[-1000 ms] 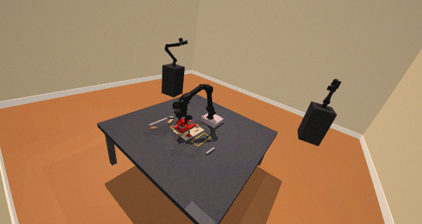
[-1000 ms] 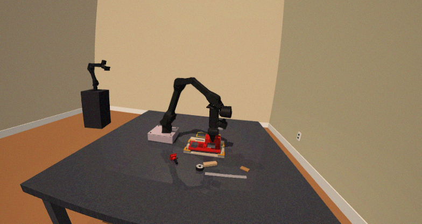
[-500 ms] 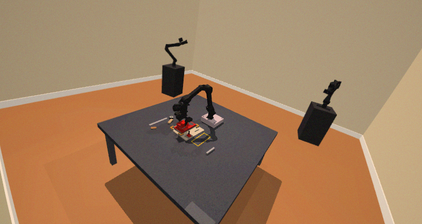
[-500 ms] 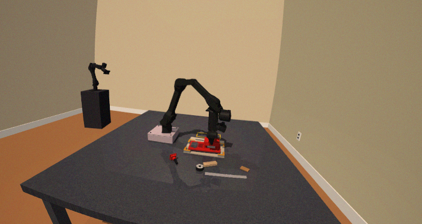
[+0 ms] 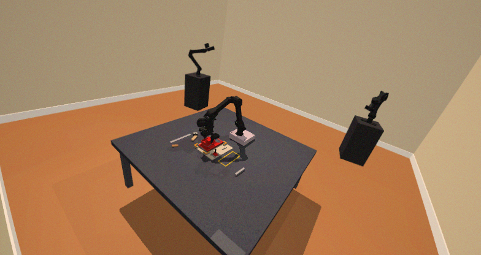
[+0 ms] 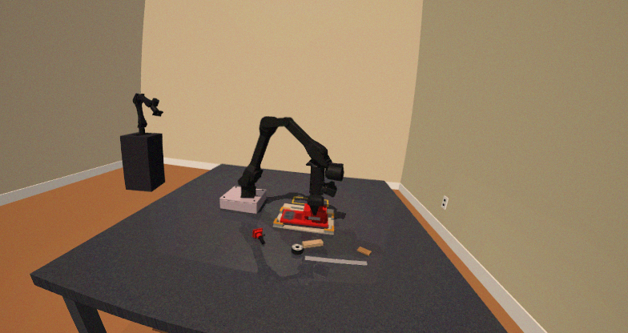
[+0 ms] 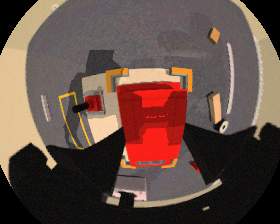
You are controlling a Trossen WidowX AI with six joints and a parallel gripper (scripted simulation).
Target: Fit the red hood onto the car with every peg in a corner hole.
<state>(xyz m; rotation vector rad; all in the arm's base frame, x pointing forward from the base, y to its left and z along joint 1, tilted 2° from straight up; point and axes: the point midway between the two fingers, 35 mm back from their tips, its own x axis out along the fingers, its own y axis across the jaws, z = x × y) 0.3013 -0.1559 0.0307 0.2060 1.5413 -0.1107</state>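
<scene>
My gripper tip is 30 mm above the grey engine block and 10 mm to the right of it. Round my gripper tip: red hood: 10 mm above; then dark ring: 200 mm to the right, 90 mm behind, 50 mm below.
</scene>
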